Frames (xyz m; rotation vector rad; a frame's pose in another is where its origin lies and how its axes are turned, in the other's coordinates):
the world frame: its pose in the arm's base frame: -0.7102 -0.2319 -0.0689 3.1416 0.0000 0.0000
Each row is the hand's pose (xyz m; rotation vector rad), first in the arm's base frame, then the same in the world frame.
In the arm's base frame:
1: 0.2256 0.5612 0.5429 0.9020 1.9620 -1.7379
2: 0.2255 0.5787 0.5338 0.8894 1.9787 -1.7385
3: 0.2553 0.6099 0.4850 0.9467 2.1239 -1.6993
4: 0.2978 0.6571 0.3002 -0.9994 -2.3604 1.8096
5: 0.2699 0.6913 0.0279 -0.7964 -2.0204 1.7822
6: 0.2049 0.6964 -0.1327 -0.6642 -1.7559 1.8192
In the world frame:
1: 0.9358 -0.7931 -0.6118 -0.4831 -1.6199 -1.8288
2: 0.9357 -0.8106 -0.6027 -0.4738 -1.6211 -1.8450
3: 0.9655 -0.8418 -0.5539 -0.3417 -1.5331 -1.9162
4: 1.0080 -0.8890 -0.3691 0.0052 -1.5170 -1.9787
5: 0.9801 -0.9232 -0.0968 0.4434 -1.6779 -1.9021
6: 0.9151 -0.9283 0.0638 0.7115 -1.8337 -1.7699

